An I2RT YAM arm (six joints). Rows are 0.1 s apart.
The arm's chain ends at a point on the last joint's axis. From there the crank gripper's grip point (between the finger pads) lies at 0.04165 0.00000 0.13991 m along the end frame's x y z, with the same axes.
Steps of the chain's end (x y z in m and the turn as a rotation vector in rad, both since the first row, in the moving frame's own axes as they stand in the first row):
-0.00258 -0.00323 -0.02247 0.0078 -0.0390 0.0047
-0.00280 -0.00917 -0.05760 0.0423 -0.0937 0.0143
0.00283 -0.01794 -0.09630 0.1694 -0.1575 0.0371
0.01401 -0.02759 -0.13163 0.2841 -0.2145 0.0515
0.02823 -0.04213 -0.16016 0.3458 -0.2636 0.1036
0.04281 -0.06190 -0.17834 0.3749 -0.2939 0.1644
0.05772 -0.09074 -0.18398 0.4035 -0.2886 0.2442
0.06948 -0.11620 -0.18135 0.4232 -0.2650 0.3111
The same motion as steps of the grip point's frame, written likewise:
-0.00806 -0.00414 -0.02096 0.0078 -0.0390 0.0047
-0.01603 -0.01466 -0.05443 0.0423 -0.0937 0.0143
-0.01911 -0.04085 -0.09340 0.1694 -0.1575 0.0371
-0.01535 -0.06641 -0.13136 0.2841 -0.2145 0.0515
-0.00661 -0.08849 -0.16182 0.3458 -0.2636 0.1036
0.00532 -0.11115 -0.18090 0.3749 -0.2939 0.1644
0.02319 -0.14187 -0.18734 0.4035 -0.2886 0.2442
0.04007 -0.16770 -0.18522 0.4232 -0.2650 0.3111

